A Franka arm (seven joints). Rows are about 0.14 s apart.
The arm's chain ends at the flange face. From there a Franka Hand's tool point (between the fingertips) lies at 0.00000 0.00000 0.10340 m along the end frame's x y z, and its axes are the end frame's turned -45 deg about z.
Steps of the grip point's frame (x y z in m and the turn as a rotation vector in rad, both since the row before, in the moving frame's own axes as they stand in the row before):
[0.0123 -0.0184 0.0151 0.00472 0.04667 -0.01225]
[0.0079 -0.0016 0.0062 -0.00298 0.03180 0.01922]
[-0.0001 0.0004 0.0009 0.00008 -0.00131 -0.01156]
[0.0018 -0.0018 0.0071 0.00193 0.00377 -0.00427]
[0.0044 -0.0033 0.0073 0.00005 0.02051 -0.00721]
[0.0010 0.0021 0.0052 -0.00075 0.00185 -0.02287]
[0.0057 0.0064 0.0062 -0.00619 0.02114 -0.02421]
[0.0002 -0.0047 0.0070 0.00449 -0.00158 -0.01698]
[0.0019 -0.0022 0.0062 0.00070 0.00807 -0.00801]
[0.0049 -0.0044 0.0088 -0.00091 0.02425 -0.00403]
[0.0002 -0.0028 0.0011 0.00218 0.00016 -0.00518]
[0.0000 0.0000 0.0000 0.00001 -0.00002 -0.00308]
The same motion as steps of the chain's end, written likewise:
[-0.0074 -0.0179 0.0152 0.03634 0.02966 -0.01225]
[0.0019 -0.0046 0.0063 0.02038 0.02459 0.01922]
[0.0003 0.0003 0.0009 -0.00087 -0.00098 -0.01156]
[-0.0001 -0.0021 0.0071 0.00403 0.00130 -0.00427]
[-0.0007 -0.0039 0.0073 0.01454 0.01447 -0.00721]
[0.0020 0.0009 0.0052 0.00078 0.00184 -0.02287]
[0.0066 0.0016 0.0062 0.01057 0.01933 -0.02421]
[-0.0027 -0.0033 0.0070 0.00206 -0.00429 -0.01698]
[-0.0007 -0.0023 0.0062 0.00620 0.00521 -0.00801]
[-0.0015 -0.0049 0.0088 0.01650 0.01779 -0.00403]
[-0.0017 -0.0020 0.0011 0.00165 -0.00143 -0.00518]
[0.0000 0.0000 0.0000 -0.00001 -0.00002 -0.00308]

